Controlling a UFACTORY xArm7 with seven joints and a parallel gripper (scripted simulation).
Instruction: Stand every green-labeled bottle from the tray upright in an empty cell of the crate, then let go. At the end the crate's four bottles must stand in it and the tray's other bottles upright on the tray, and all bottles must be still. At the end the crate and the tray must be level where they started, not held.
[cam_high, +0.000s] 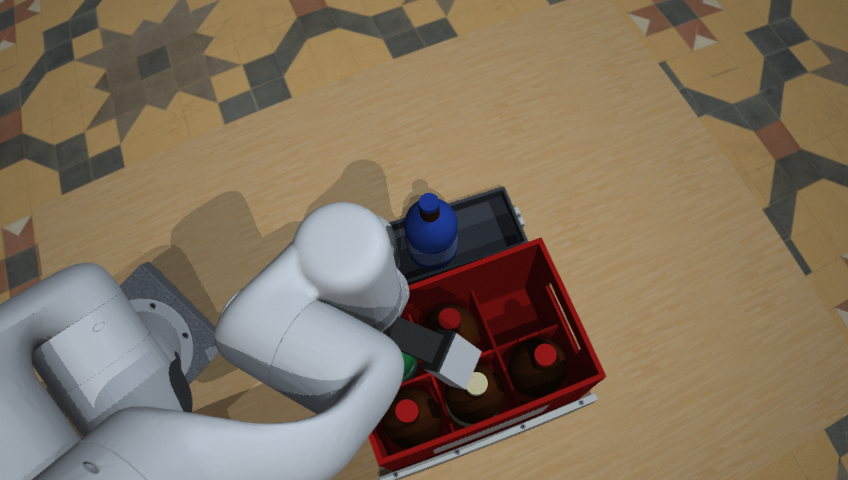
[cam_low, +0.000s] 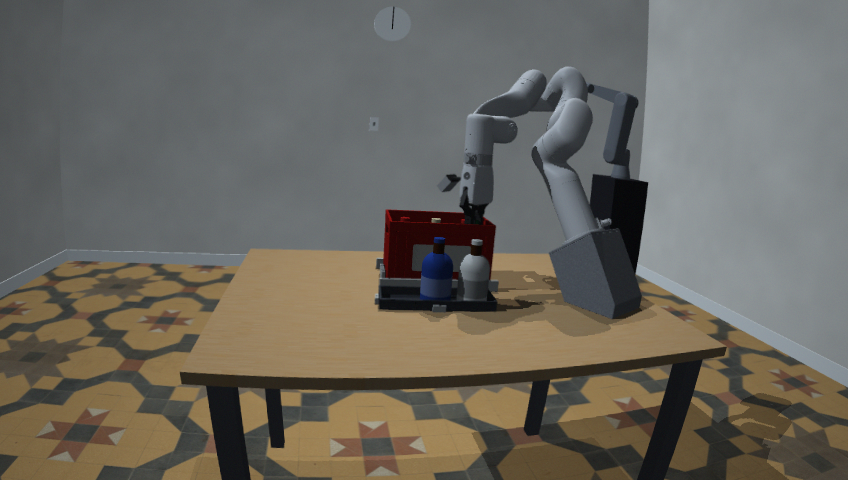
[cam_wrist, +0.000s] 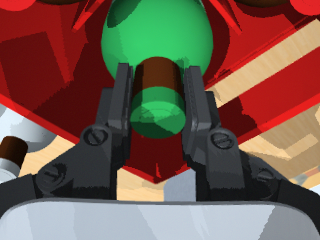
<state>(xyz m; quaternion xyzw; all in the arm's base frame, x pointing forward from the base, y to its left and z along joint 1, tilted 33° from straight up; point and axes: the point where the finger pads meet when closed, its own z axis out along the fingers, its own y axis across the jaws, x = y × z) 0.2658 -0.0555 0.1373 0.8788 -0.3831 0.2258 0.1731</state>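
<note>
My gripper is now 7 cm above the green bottle. From my hand the other things lie so: white bottle 16 cm to the left, 9 cm below, 4 cm ahead; then red crate 9 cm below, 8 cm ahead, 5 cm to the right; then blue bottle 14 cm to the left, 13 cm ahead, 9 cm below.
</note>
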